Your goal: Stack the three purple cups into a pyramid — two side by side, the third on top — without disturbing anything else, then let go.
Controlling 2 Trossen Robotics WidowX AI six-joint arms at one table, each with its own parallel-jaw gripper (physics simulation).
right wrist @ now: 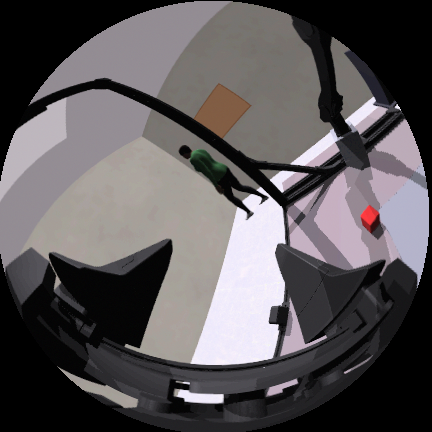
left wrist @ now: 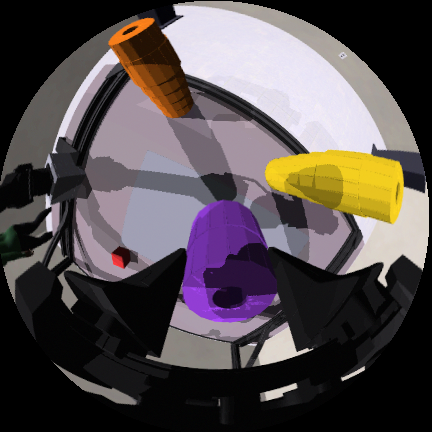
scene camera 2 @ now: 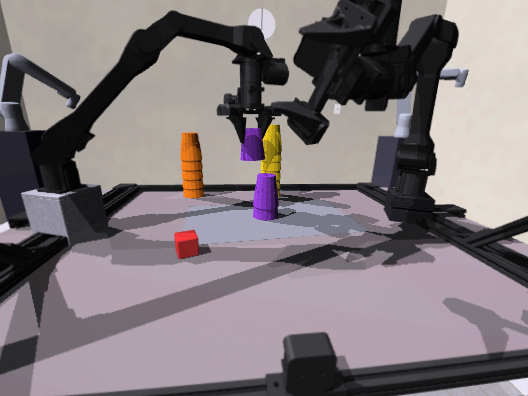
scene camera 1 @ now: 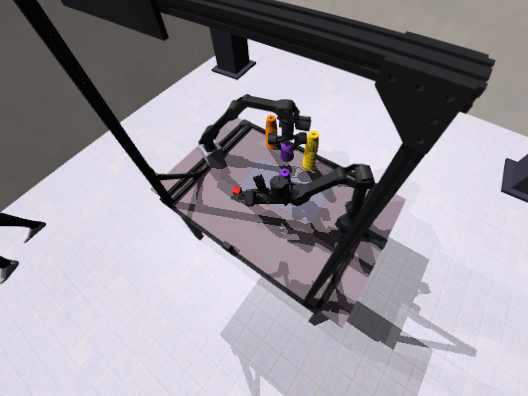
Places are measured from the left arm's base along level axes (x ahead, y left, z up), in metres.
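Where they show: left gripper, fingertip midpoint: (left wrist: 227, 253) (scene camera 2: 251, 142) (scene camera 1: 287, 150); right gripper, fingertip midpoint: (right wrist: 225, 247) (scene camera 2: 285, 73) (scene camera 1: 233, 196); left arm's base, link origin: (right wrist: 342, 129) (left wrist: 47, 179) (scene camera 2: 63, 188) (scene camera 1: 209, 146); right arm's base, link origin: (scene camera 2: 409, 193) (scene camera 1: 352, 220).
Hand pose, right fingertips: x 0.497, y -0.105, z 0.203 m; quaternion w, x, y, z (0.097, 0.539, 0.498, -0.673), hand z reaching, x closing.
Observation:
Things, the pixels of their centre, and the offset from my right fingertips. Level surfaces: height alone.
- purple cup, body centre: (left wrist: 232, 255) (scene camera 2: 253, 144) (scene camera 1: 287, 151) dx -0.139, dy +0.390, dz -0.116 m
- blue-grey mat, surface height: dz -0.309 m
- orange stack, body centre: (left wrist: 141, 53) (scene camera 2: 190, 146) (scene camera 1: 270, 124) dx -0.373, dy +0.450, dz -0.138 m
- yellow stack, body centre: (left wrist: 362, 179) (scene camera 2: 271, 138) (scene camera 1: 312, 140) dx -0.116, dy +0.536, dz -0.106 m
- red cube, body centre: (scene camera 2: 186, 243) (right wrist: 370, 218) (left wrist: 120, 256) (scene camera 1: 237, 191) dx -0.196, dy +0.092, dz -0.289 m
My left gripper (scene camera 1: 287, 142) (scene camera 2: 251, 140) (left wrist: 227, 253) is shut on a purple cup (scene camera 1: 287, 153) (scene camera 2: 252, 150) (left wrist: 200, 270), held mouth down in the air, apart from the other purple cups. Two nested purple cups (scene camera 1: 284, 172) (scene camera 2: 265, 197) stand mouth down on the blue-grey mat (scene camera 1: 261, 165) (scene camera 2: 215, 227) (left wrist: 145, 200). In scene camera 2 the held cup hangs above them and slightly to the left; in scene camera 1 my right arm hides their lower part. My right gripper (scene camera 1: 246, 188) (right wrist: 225, 247) is open and empty, raised over the table.
An orange stack (scene camera 1: 271, 132) (scene camera 2: 191, 167) (left wrist: 155, 70) and a yellow stack (scene camera 1: 310, 151) (scene camera 2: 273, 145) (left wrist: 335, 185) stand behind the purple cups in scene camera 2. A red cube (scene camera 1: 236, 190) (scene camera 2: 186, 244) (left wrist: 120, 257) (right wrist: 370, 218) lies off the mat's near left corner there.

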